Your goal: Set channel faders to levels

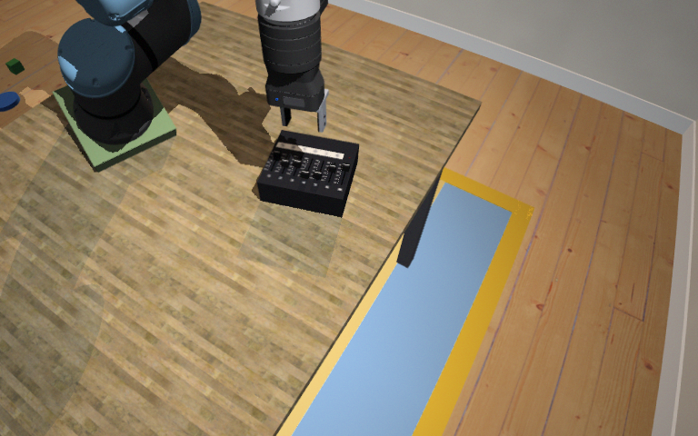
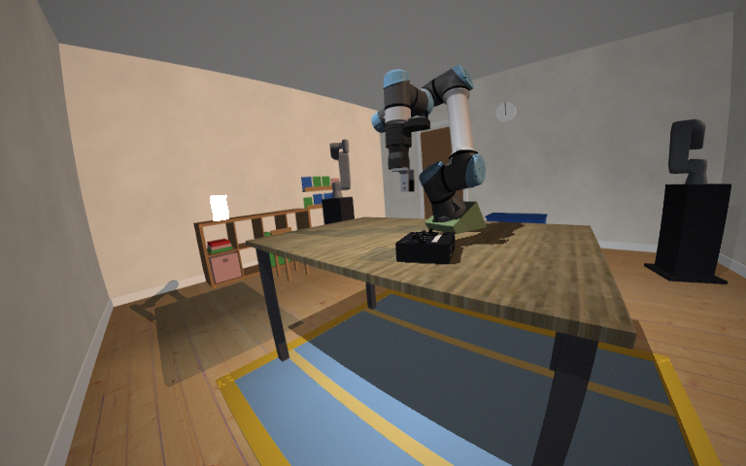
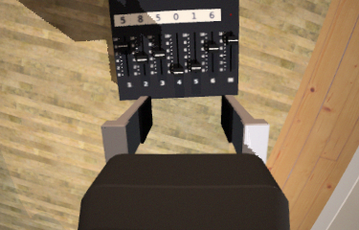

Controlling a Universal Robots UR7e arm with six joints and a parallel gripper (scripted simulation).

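The channel 5 fader cap is 2 cm ahead of my hand, 2 cm to the left of it and 14 cm below it. The rest, counted from my hand: channel 6 fader cap 4 cm ahead, 4 cm to the left, 14 cm below; master fader cap 6 cm ahead, 5 cm to the left, 14 cm below.
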